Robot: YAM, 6 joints.
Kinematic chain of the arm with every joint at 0, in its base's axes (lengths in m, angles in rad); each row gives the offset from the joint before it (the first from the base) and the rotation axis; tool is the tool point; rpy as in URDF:
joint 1: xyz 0 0 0.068 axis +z
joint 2: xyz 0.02 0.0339 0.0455 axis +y
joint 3: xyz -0.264 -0.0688 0 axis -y
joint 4: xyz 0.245 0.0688 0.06 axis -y
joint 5: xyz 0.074 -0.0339 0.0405 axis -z
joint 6: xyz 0.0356 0 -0.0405 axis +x
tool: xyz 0 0 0 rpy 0 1.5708 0
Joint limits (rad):
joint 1: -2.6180..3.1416
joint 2: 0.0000..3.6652
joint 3: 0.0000..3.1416
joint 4: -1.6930..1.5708
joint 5: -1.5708..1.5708
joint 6: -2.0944..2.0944
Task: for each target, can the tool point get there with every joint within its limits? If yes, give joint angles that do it. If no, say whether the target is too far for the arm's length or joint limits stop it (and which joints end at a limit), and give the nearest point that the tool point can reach.
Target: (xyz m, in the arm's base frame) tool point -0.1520 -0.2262 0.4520
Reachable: yes | joints -2.1565 1.3289 1.0609 1.2190 0.0458 -0.6752
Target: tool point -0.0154 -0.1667 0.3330
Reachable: yes | joints -1.7062 0.7929 0.3986 1.0942 -0.2055 0.3352
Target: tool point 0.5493 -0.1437 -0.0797
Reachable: yes | joints -0.3167 3.3000 2.4253 0.8508 -1.3176 0.0715
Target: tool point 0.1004 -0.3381 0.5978
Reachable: yes | joints -1.3704 1.9015 2.3331 0.5837 -1.0623 1.1188
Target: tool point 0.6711 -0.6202 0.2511
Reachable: no: too far | nearest point 0.4690 -0.4334 0.2087 | short by 0.278 m
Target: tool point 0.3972 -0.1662 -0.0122
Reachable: yes | joints -0.4355 2.4845 1.1574 0.6778 -0.4957 -0.6514
